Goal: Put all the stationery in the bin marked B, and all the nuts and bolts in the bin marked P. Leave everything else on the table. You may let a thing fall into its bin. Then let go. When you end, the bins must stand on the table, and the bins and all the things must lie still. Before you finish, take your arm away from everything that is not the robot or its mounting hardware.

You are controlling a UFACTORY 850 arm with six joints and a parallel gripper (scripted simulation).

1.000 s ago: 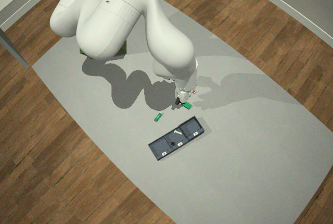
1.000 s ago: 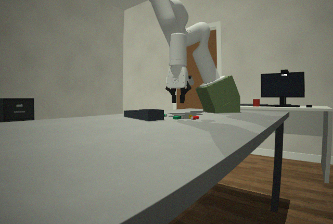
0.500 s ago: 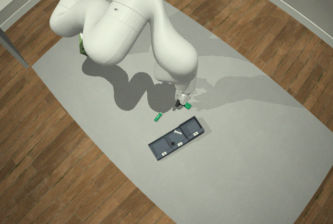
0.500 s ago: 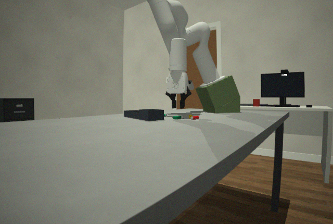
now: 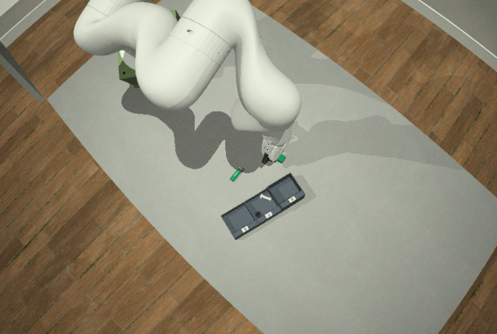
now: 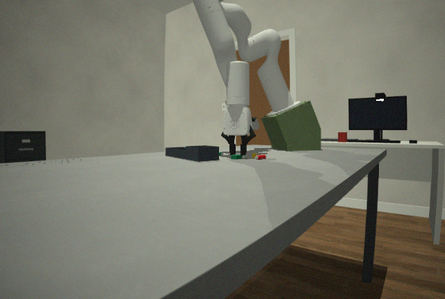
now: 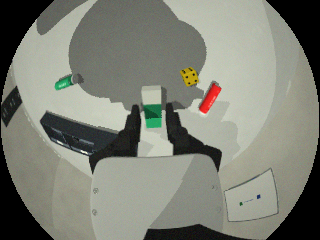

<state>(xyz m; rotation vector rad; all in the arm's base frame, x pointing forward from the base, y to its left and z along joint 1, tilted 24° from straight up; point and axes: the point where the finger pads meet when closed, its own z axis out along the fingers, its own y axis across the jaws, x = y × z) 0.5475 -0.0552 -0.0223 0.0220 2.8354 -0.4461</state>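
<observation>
Now: hand 30 mm above the green block and 10 mm past it. From my hand the other things lie so: green cylinder 120 mm to the right, 70 mm behind, 30 mm below; yellow die 50 mm to the left, 50 mm behind, 20 mm below; red cylinder 80 mm to the left, 30 mm below, 10 mm behind.
</observation>
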